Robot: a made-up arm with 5 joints.
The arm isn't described. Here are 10 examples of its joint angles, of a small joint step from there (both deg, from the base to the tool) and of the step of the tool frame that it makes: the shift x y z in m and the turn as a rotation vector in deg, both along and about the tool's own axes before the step.
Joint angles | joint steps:
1: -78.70 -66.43 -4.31 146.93 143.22 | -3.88 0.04 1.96 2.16 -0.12
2: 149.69 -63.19 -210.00 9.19 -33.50 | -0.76 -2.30 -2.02 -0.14 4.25
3: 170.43 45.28 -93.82 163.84 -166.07 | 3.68 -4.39 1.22 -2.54 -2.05
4: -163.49 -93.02 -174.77 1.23 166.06 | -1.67 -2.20 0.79 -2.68 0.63
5: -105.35 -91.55 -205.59 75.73 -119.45 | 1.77 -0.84 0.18 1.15 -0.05
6: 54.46 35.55 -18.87 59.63 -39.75 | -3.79 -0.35 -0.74 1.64 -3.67
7: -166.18 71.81 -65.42 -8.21 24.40 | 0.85 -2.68 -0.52 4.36 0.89
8: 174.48 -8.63 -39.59 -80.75 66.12 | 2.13 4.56 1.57 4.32 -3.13
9: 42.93 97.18 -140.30 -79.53 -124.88 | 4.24 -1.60 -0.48 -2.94 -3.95
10: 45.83 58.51 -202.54 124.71 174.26 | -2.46 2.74 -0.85 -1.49 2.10
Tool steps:
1: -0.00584 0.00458 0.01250 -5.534 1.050 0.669
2: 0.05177 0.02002 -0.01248 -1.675 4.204 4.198
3: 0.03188 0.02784 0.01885 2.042 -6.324 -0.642
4: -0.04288 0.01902 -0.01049 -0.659 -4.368 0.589
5: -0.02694 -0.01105 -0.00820 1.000 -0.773 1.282
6: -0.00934 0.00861 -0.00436 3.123 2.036 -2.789
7: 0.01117 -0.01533 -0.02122 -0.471 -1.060 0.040
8: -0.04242 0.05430 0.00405 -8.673 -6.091 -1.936
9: 0.03393 0.05744 0.01044 -6.094 -0.235 -1.504
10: -0.00464 -0.03313 0.03138 0.771 0.465 4.424
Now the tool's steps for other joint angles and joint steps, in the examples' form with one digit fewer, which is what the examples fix.
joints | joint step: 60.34 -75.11 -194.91 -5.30 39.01 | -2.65 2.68 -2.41 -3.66 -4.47
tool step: -0.0355 -0.0258 -0.0191 4.14 1.14 -4.14
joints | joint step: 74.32 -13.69 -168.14 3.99 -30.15 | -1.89 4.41 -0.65 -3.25 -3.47
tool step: -0.0505 -0.0359 0.0096 0.20 -0.48 -5.36
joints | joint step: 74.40 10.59 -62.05 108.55 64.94 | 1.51 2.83 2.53 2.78 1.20
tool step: -0.0044 -0.0181 0.0349 -7.96 -2.17 0.47
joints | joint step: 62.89 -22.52 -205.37 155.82 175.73 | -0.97 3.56 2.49 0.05 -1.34
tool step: -0.0381 0.0007 0.0468 0.38 6.16 -0.99
